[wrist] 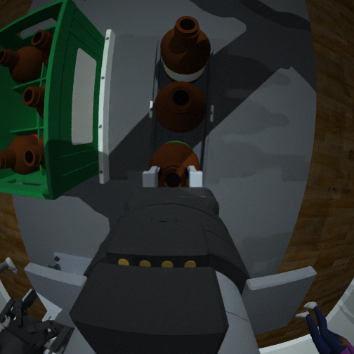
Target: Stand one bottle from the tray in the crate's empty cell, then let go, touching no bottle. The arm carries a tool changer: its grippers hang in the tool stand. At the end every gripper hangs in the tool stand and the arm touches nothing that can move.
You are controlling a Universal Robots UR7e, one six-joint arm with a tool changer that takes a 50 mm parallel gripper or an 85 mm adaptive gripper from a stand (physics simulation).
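Three brown bottles stand in a row on the dark narrow tray (159,137): a far one (185,52) with a pale band, a middle one (180,107), and a near one (174,155) with a green band. My gripper (173,178) is shut on the near bottle's neck, one light fingertip on each side of it; the lower part of this bottle is hidden. The green crate (61,105) stands at the left with several brown bottles in it, among them one at the far side (25,65) and one in the middle (35,96). The crate's left part is cut off by the view's edge.
A white rail (104,105) lies between crate and tray. Small light tabs (151,109) (212,113) stick up at the tray's sides. A dark adaptive gripper (32,330) shows at the bottom left. A figure in blue trousers (325,330) shows at the bottom right.
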